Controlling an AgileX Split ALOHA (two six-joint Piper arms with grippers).
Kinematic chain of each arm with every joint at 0, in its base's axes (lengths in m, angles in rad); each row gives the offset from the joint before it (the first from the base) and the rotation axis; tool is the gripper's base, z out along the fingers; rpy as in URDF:
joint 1: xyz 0 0 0.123 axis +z
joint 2: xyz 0 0 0 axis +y
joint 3: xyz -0.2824 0 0.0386 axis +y
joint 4: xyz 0.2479 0 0.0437 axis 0.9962 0 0.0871
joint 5: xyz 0 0 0 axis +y
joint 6: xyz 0.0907 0 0.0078 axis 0.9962 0 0.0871
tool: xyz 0 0 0 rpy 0 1.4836 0
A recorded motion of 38 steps. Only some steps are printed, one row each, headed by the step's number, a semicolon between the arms.
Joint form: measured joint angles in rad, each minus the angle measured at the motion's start. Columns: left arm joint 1, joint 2, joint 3, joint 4, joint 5, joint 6; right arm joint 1, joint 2, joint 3, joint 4, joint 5, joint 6.
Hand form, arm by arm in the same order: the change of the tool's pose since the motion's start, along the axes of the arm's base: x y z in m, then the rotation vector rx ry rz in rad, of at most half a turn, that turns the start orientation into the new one. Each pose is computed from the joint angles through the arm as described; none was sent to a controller.
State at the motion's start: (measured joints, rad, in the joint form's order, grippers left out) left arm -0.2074 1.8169 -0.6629 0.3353 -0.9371 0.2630; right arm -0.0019 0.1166 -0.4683 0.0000 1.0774 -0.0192
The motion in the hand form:
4: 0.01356 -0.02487 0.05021 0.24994 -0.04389 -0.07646; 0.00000 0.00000 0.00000 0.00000 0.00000 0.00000
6: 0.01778 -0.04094 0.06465 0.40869 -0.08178 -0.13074; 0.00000 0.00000 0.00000 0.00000 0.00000 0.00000
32: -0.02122 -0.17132 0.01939 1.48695 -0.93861 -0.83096; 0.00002 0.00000 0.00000 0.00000 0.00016 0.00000
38: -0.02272 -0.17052 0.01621 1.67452 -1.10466 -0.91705; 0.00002 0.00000 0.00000 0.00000 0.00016 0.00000
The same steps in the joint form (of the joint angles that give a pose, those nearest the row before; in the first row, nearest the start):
4: -0.0725 -0.1152 -0.1648 0.0741 0.3490 0.1137; 0.0000 0.0000 0.0000 0.0000 0.0000 0.0000
6: -0.1203 -0.1275 -0.2407 0.1059 0.4832 0.2211; 0.0000 0.0000 0.0000 0.0000 0.0000 0.0000
32: -0.4688 0.0607 -0.3662 0.2546 0.5752 1.4742; 0.0000 0.0002 0.0000 0.0000 0.0000 0.0000
38: -0.4688 0.0607 -0.3671 0.3348 0.6084 1.6588; 0.0000 0.0002 0.0000 0.0000 0.0000 0.0000

